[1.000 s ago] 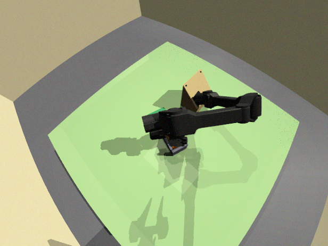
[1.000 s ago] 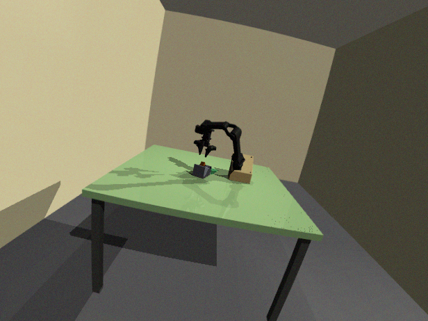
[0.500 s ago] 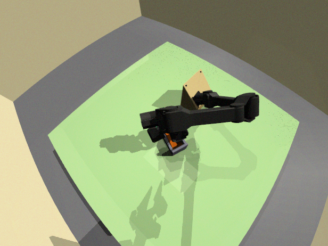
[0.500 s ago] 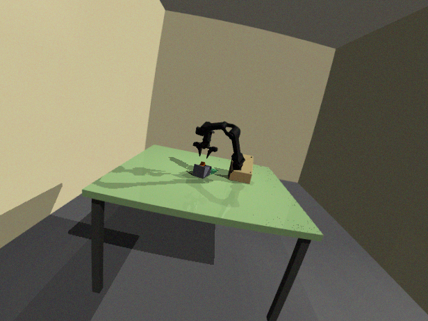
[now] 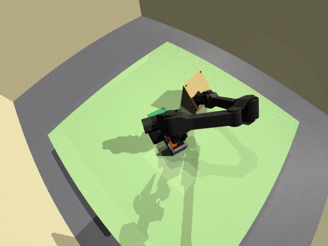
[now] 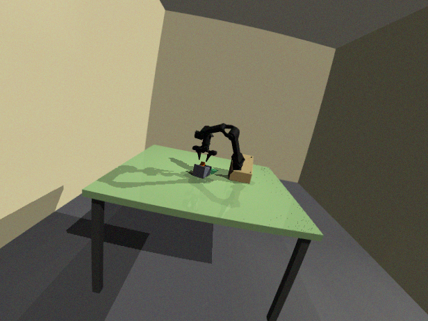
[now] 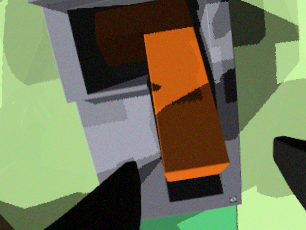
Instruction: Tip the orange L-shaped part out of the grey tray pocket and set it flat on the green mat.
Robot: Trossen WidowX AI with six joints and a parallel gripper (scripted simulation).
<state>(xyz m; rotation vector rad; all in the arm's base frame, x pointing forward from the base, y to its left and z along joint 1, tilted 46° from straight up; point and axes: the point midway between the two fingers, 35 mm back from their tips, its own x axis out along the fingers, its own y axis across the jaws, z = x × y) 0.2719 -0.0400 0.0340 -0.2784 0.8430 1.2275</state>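
My gripper tip is now 6 cm above the orange L-shaped part and 4 cm to the right of it. From my gripper tip the other things lie so: dark green mat 12 cm to the right, 12 cm below, 8 cm behind.
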